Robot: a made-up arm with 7 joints. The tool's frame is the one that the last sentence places.
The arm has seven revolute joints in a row. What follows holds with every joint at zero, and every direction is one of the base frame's. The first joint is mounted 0.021 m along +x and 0.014 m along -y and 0.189 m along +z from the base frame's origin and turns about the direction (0.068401, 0.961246, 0.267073). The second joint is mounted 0.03 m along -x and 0.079 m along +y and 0.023 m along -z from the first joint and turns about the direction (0.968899, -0.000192, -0.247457). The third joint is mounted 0.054 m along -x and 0.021 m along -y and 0.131 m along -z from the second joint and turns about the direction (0.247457, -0.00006, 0.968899). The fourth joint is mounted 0.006 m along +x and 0.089 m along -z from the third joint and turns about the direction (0.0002, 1, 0.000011). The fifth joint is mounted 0.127 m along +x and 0.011 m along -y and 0.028 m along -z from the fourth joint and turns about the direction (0.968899, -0.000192, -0.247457). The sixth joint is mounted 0.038 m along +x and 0.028 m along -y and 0.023 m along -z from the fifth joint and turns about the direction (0.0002, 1, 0.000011). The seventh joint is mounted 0.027 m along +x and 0.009 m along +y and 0.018 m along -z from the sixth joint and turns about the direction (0.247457, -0.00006, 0.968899). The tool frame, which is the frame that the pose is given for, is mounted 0.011 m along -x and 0.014 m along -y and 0.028 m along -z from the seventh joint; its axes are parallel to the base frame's.
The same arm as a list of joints. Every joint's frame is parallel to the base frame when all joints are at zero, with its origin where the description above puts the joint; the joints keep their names.
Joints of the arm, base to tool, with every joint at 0 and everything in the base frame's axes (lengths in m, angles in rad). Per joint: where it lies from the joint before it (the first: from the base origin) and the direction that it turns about. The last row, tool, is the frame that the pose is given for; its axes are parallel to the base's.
joint 1: axis 0.068403 0.961235 0.26711 xyz 0.021 -0.014 0.189
joint 2: axis 0.968889 -0.0002 -0.247497 xyz -0.03 0.079 -0.023
joint 3: axis 0.247497 -0.0001 0.968889 xyz -0.054 -0.021 -0.131
joint 4: axis 0.0002 1 0 xyz 0.006 0 -0.089
joint 5: axis 0.968889 -0.0002 -0.247497 xyz 0.127 -0.011 -0.028
joint 6: axis 0.0002 1 0 xyz 0.038 -0.028 -0.023
joint 7: axis 0.247497 -0.0001 0.968889 xyz 0.027 0.009 -0.018
tool: xyz -0.011 -0.014 -0.028

